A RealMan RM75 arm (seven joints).
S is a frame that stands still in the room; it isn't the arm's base.
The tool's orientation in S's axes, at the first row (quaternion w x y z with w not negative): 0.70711, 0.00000, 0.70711, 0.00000
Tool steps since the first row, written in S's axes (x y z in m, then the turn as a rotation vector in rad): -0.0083, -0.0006, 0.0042, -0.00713, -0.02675, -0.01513; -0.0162, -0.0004, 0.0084, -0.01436, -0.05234, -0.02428; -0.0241, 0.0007, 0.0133, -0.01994, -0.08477, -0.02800; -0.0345, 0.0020, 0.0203, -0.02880, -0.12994, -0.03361; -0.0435, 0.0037, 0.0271, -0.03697, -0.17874, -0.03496; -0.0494, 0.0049, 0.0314, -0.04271, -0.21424, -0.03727; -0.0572, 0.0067, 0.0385, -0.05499, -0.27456, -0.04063; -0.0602, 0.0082, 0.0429, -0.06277, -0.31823, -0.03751
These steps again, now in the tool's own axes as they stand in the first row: -0.0042, -0.0006, -0.0083, 0.01513, -0.02675, -0.00713; -0.0084, -0.0004, -0.0162, 0.02428, -0.05234, -0.01436; -0.0133, 0.0007, -0.0241, 0.02800, -0.08477, -0.01994; -0.0203, 0.0020, -0.0345, 0.03361, -0.12994, -0.02880; -0.0271, 0.0037, -0.0435, 0.03496, -0.17874, -0.03697; -0.0314, 0.0049, -0.0494, 0.03727, -0.21424, -0.04271; -0.0385, 0.0067, -0.0572, 0.04063, -0.27456, -0.05499; -0.0429, 0.0082, -0.0602, 0.03751, -0.31823, -0.06277
